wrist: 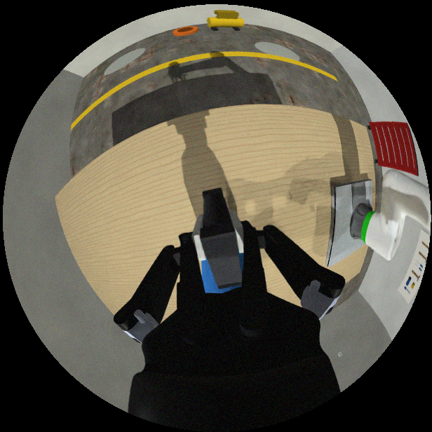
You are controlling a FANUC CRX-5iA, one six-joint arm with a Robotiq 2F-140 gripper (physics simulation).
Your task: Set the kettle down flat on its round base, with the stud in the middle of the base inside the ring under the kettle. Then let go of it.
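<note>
The kettle [223,260] is seen from above at the middle of the wrist view, with its black and grey handle on top and part of its blue body showing beneath. My gripper [217,221] is shut on the kettle's handle, with one finger on each side. The kettle's underside and the ring under it are hidden. The round base and its stud do not show, so I cannot tell how the kettle stands to them or how high it is.
The wooden table top [125,185] spreads around the kettle and carries shadows. A white arm part [385,235] with a green band stands on a grey metal plate [342,220] at the right. A red slatted object [394,146] is beyond the table's right edge.
</note>
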